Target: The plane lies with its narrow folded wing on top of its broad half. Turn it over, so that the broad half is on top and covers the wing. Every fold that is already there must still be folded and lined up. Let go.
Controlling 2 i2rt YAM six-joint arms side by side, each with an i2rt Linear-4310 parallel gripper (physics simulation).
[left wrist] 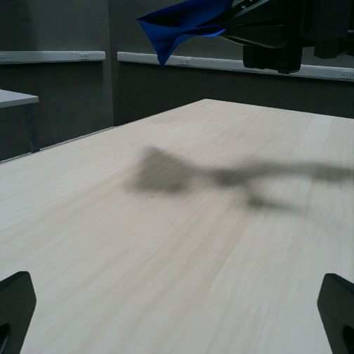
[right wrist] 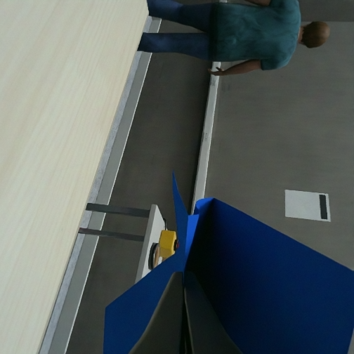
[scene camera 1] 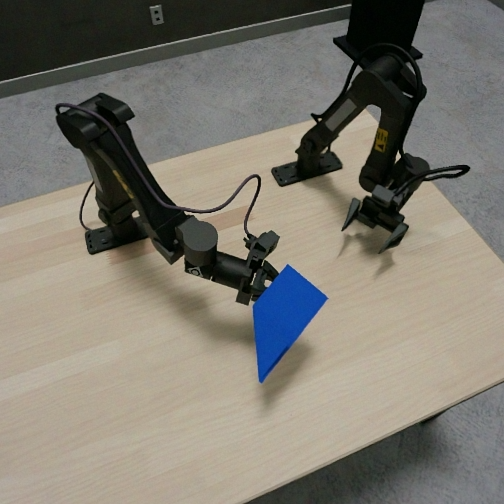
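The blue paper plane (scene camera 1: 290,320) (left wrist: 185,17) (right wrist: 280,265) hangs in the air above the table, its shadow below it. In scene camera 1, a broad flat face shows, tilted, with a point at its lower end. In the right wrist view, a large panel spreads right of the fingers and smaller flaps stand apart from it at the left. My right gripper (scene camera 1: 271,282) (left wrist: 197,30) (right wrist: 183,285) is shut on the plane's edge. My left gripper (scene camera 1: 361,241) (left wrist: 176,286) is open and empty, above the table and away from the plane. How the folds line up is partly hidden.
The wooden table (scene camera 1: 150,400) (left wrist: 150,250) (right wrist: 45,125) lies below both arms. Its front edge runs across the lower right in scene camera 1. A person (right wrist: 250,37) and a side table with a yellow object (right wrist: 168,244) stand beyond it in the right wrist view.
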